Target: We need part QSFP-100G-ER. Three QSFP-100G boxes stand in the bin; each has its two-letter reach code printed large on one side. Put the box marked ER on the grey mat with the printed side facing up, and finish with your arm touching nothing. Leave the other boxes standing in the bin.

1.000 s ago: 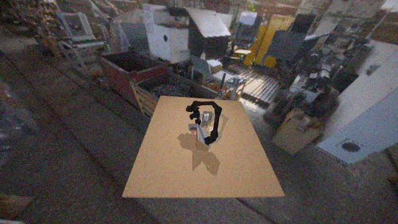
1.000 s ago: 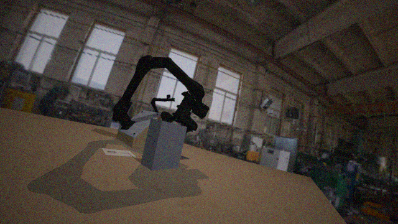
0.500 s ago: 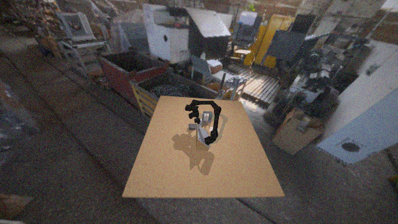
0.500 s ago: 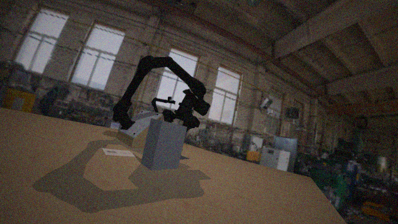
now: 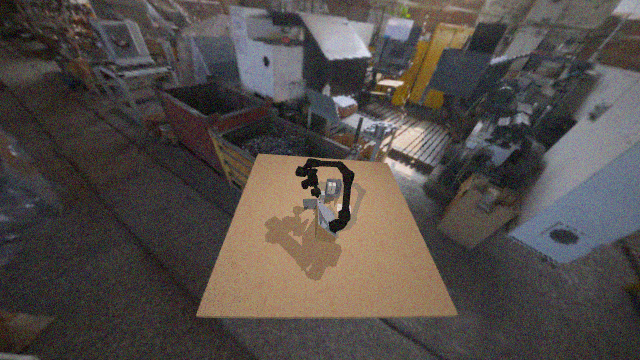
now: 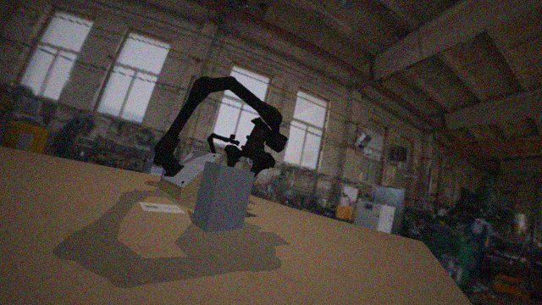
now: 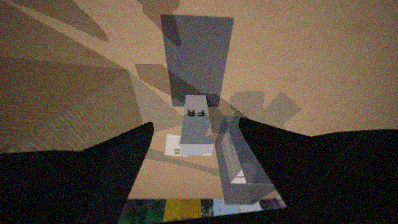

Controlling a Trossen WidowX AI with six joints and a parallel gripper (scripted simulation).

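The grey mat lies 12 cm below my gripper tip and 1 cm to the left of it. From my gripper tip the other things lie so: paper (21 cm to the right, 12 cm below, 6 cm behind).
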